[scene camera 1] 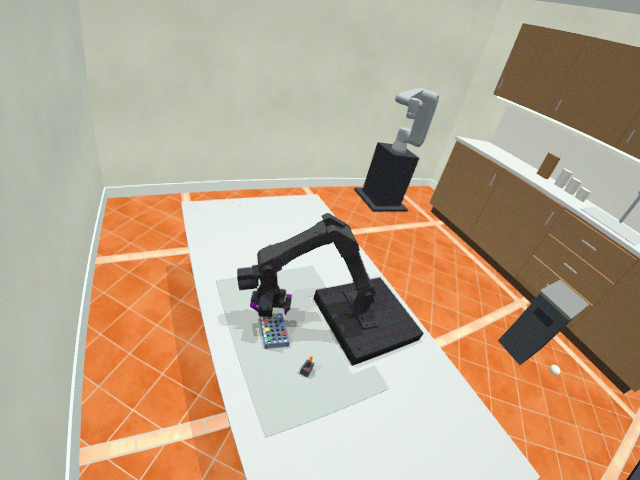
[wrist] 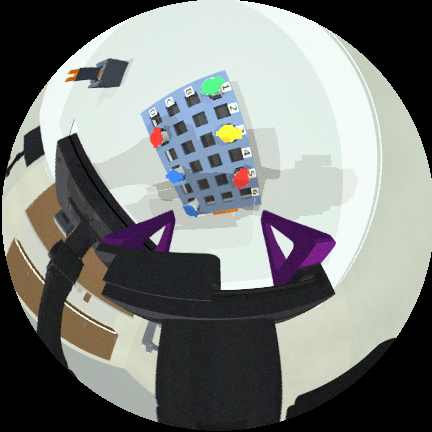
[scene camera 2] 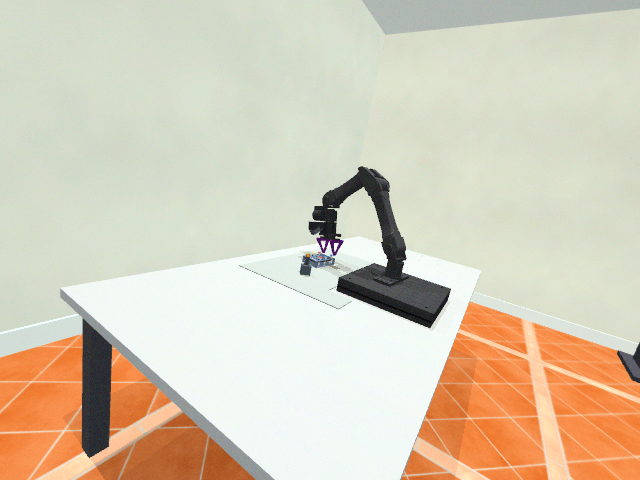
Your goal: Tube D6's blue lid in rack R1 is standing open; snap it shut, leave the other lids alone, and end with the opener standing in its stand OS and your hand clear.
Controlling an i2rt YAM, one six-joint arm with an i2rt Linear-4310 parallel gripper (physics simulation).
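Places are measured from the arm's base along level axes (x ahead, y left, z up), in centimetres.
Where they show: gripper, fingertip midpoint: (scene camera 1: 272,313) (wrist: 217,214) (scene camera 2: 328,254); arm's base, link origin: (scene camera 1: 359,308) (wrist: 89,229) (scene camera 2: 391,278).
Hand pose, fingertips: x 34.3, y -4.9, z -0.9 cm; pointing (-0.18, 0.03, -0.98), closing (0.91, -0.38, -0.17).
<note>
Each offset is from my fingertips to the top centre of the thing. "spot": to the spot under its first point. Level surfaces: height alone.
Rack R1 {dx +0.7, dy +5.8, dz +0.6 cm} (scene camera 1: 276,345) (scene camera 2: 322,262) (wrist: 194,133) is a blue grid block on the mat. Tube D6's blue lid {dx -2.5, dy +1.6, dz +0.5 cm} (scene camera 1: 279,315) (wrist: 191,209) is at the rack's corner nearest my fingers in the wrist view; its exact tilt is too small to tell. My gripper (scene camera 1: 270,311) (scene camera 2: 329,253) (wrist: 217,214) is open and empty, pointing down above the row-6 end of the rack, with D6's lid nearer the left finger in the wrist view. The opener {dx -6.0, dy +23.6, dz +4.6 cm} (scene camera 1: 310,358) (scene camera 2: 307,255) (wrist: 89,74), dark with orange prongs, stands in the dark stand OS {dx -6.0, dy +23.6, dz +0.1 cm} (scene camera 1: 306,368) (scene camera 2: 305,270) (wrist: 114,73).
Other lids on the rack are a blue one at D4 {dx -2.1, dy +5.4, dz +0.3 cm} (wrist: 175,176), red ones at D2 {dx -1.9, dy +9.3, dz +0.3 cm} (wrist: 156,137) and A5 {dx +3.5, dy +3.1, dz +0.3 cm} (wrist: 241,178), a yellow one {spot: dx +3.9, dy +6.8, dz +0.3 cm} (wrist: 229,133) at A3 and a green one {spot: dx +4.1, dy +10.7, dz +0.3 cm} (wrist: 212,86) at A1. The black arm base (scene camera 1: 369,330) (scene camera 2: 395,294) stands beside the mat {dz -3.9 cm} (scene camera 1: 330,397).
</note>
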